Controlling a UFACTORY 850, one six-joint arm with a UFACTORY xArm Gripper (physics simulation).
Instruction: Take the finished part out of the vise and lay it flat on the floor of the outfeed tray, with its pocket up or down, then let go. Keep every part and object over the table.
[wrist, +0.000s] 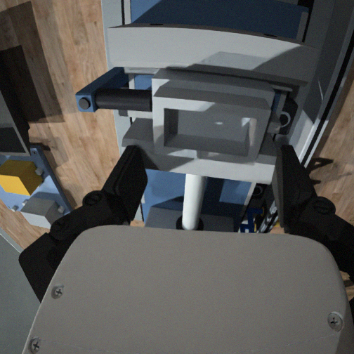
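Observation:
Visible to me: a black rod (107, 98), together with a white rod (194, 184).

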